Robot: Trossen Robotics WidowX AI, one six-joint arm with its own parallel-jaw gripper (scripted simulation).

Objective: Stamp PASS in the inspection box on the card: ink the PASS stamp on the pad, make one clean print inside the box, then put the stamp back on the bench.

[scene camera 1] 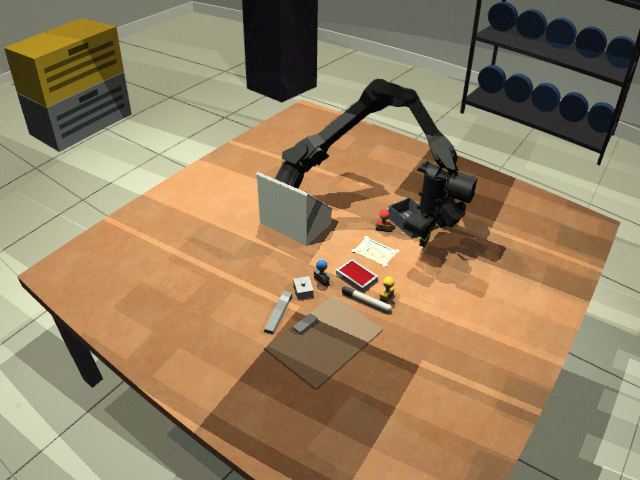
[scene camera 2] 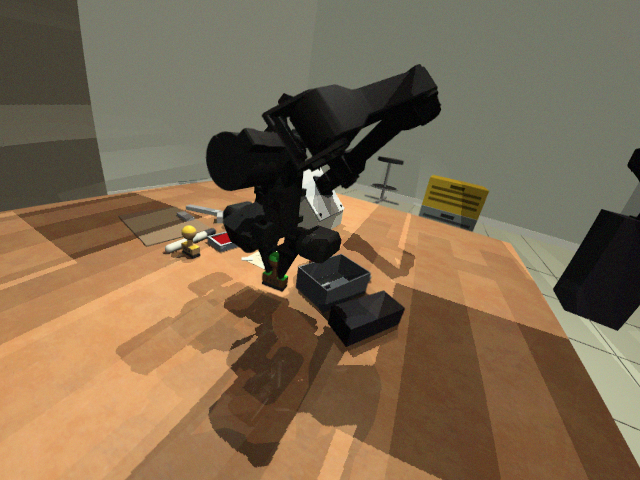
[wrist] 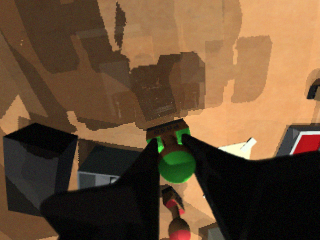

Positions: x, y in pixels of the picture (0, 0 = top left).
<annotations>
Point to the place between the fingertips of the gripper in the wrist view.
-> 169, 140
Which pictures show the gripper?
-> Scene camera 1, scene camera 2 and the wrist view: all of them.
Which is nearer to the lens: the grey box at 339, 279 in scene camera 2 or the brown mat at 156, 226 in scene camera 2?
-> The grey box.
</annotations>
